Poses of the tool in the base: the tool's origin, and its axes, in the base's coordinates. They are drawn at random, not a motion.
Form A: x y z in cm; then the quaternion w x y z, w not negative.
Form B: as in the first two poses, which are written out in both.
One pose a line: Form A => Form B
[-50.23 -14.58 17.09 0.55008 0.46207 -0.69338 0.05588] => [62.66 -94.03 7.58 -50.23 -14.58 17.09]
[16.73 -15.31 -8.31 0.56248 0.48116 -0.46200 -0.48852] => [64.91 -62.33 -65.91 16.73 -15.31 -8.31]
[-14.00 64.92 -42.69 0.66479 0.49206 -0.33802 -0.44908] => [63.67 -43.74 -58.11 -14.00 64.92 -42.69]
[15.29 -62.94 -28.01 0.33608 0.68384 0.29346 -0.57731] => [102.18 43.85 -86.26 15.29 -62.94 -28.01]
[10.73 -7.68 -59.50 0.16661 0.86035 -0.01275 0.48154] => [140.32 -2.08 78.54 10.73 -7.68 -59.50]
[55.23 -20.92 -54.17 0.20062 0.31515 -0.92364 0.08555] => [50.46 -147.88 13.70 55.23 -20.92 -54.17]
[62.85 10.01 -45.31 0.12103 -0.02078 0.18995 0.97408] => [-3.48 31.78 162.99 62.85 10.01 -45.31]
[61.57 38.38 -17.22 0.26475 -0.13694 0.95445 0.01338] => [-21.20 147.77 2.07 61.57 38.38 -17.22]
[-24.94 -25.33 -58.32 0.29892 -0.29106 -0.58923 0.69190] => [-44.29 -89.66 105.29 -24.94 -25.33 -58.32]
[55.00 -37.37 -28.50 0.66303 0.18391 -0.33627 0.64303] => [23.82 -43.54 83.27 55.00 -37.37 -28.50]
